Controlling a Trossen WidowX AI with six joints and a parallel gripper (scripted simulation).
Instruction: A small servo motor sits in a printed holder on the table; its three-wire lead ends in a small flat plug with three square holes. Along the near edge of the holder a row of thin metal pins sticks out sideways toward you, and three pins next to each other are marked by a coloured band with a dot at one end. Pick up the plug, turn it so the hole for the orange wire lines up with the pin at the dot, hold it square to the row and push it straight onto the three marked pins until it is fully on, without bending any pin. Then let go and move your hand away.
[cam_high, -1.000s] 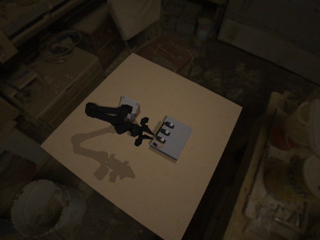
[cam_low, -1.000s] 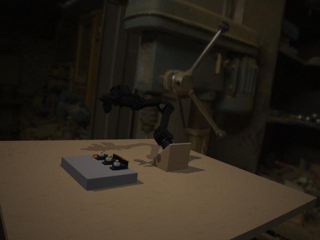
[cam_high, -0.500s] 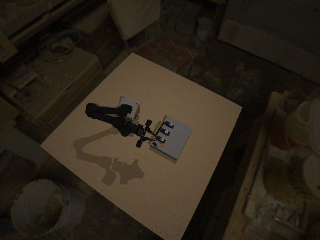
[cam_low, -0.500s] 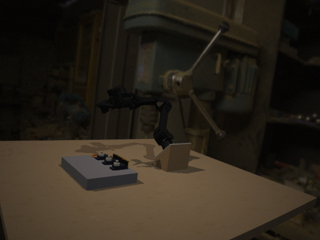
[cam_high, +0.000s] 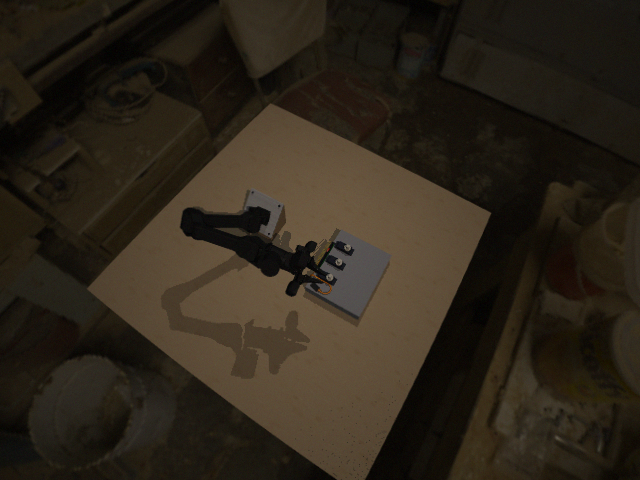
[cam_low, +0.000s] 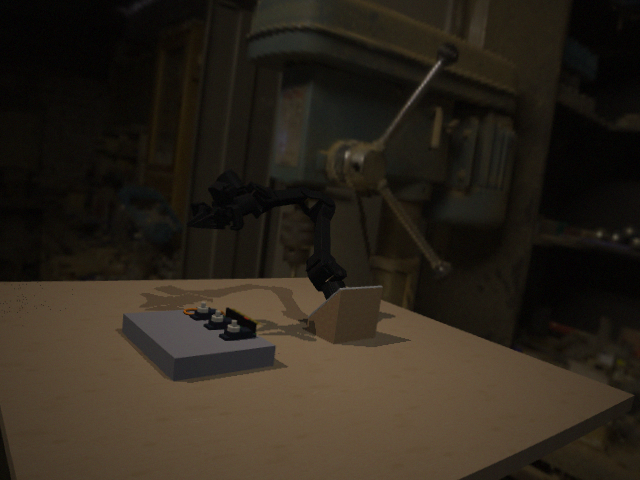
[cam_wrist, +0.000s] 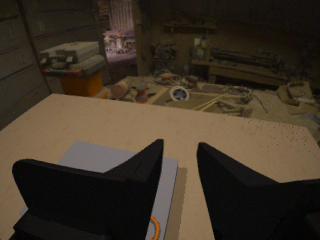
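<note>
Now: gripper tip 19 cm to the right of the red band, 19 cm above it and 7 cm past it. Also, from my gripper tip: printed holder (24 cm below, 15 cm to the left, 9 cm ahead).
</note>
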